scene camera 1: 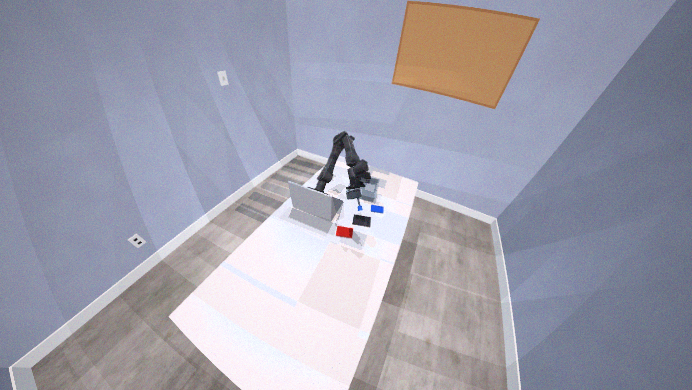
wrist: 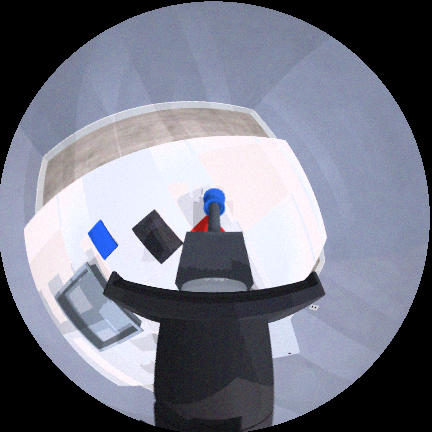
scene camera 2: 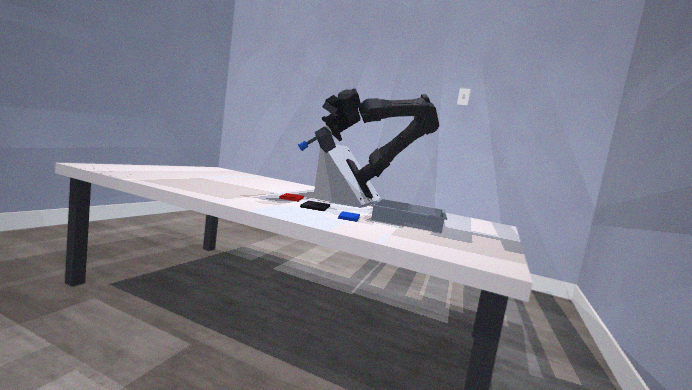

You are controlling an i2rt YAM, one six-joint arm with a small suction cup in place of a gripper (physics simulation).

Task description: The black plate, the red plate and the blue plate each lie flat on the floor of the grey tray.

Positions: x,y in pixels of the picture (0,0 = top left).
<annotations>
My suction cup (wrist: 213,194) carries nothing. The cup hangs 22 cm from the middle of a black plate (wrist: 153,232), above it. A grey tray (scene camera 2: 411,215) sits on the table.
</annotations>
